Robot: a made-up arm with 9 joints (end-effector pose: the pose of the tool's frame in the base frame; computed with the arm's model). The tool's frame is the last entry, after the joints. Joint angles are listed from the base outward.
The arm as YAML. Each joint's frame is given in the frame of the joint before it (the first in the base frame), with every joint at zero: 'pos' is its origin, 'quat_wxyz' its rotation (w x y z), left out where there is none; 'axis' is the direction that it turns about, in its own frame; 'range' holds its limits. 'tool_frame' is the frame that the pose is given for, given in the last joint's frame.
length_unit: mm
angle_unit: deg
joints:
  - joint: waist
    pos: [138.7, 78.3, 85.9]
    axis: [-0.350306, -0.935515, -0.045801]
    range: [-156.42, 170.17]
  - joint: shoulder
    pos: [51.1, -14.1, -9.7]
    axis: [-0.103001, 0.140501, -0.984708]
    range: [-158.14, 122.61]
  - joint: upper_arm
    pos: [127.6, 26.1, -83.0]
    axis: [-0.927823, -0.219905, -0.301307]
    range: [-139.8, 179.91]
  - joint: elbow
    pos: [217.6, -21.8, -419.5]
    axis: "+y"
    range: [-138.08, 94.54]
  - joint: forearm
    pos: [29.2, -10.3, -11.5]
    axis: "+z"
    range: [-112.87, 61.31]
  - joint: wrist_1
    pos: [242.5, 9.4, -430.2]
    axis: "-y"
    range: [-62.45, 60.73]
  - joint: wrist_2
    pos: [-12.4, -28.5, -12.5]
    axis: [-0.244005, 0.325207, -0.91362]
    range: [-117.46, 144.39]
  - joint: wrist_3
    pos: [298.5, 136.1, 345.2]
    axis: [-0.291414, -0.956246, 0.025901]
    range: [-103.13, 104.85]
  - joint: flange
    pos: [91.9, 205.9, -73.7]
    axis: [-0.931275, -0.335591, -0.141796]
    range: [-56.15, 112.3]
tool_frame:
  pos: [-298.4, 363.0, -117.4]
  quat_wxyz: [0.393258, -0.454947, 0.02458, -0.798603]
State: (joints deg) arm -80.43 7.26 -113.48 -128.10 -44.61 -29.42 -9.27 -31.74 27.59
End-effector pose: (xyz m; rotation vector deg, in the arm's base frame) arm 0.2403 -0.1082 -0.2658 5.64 -124.18 52.11
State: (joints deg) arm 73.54 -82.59 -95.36 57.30 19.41 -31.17 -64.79 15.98 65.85
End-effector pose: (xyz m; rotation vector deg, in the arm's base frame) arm -0.4327 -0.2364 -0.1519 -64.21 -15.21 25.05
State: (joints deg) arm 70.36 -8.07 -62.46 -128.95 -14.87 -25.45 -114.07 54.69 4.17
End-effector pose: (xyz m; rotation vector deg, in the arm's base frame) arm 0.6367 0.7892 0.0075 -147.74 74.08 -61.38
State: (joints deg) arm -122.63 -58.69 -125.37 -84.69 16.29 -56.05 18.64 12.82 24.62
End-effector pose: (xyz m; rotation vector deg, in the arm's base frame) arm 1.2982 0.5156 -0.0520 -26.41 149.34 48.48
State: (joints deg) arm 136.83 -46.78 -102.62 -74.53 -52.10 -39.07 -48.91 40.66 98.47
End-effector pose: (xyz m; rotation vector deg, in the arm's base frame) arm 0.5772 1.1364 0.3096 81.95 -23.49 -136.54
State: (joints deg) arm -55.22 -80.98 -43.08 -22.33 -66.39 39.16 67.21 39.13 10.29
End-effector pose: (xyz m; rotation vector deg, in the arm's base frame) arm -0.3319 1.3504 -0.4313 -137.93 38.55 -93.78
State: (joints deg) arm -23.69 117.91 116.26 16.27 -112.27 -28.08 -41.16 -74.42 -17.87
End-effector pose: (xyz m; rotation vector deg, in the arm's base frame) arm 0.5984 -0.4380 0.5844 7.00 27.01 66.92
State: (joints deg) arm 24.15 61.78 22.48 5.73 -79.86 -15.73 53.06 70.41 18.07
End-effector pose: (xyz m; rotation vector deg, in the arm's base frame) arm -0.6254 -0.9157 -0.9991 51.73 -25.79 6.59
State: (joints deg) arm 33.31 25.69 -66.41 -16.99 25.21 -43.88 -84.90 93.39 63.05
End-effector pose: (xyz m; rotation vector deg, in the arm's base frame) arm 0.5573 0.6846 0.7284 104.51 57.73 -104.58
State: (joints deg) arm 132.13 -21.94 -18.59 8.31 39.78 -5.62 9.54 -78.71 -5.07
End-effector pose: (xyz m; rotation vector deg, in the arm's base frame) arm 0.7893 0.9181 -0.0117 94.94 62.16 138.46
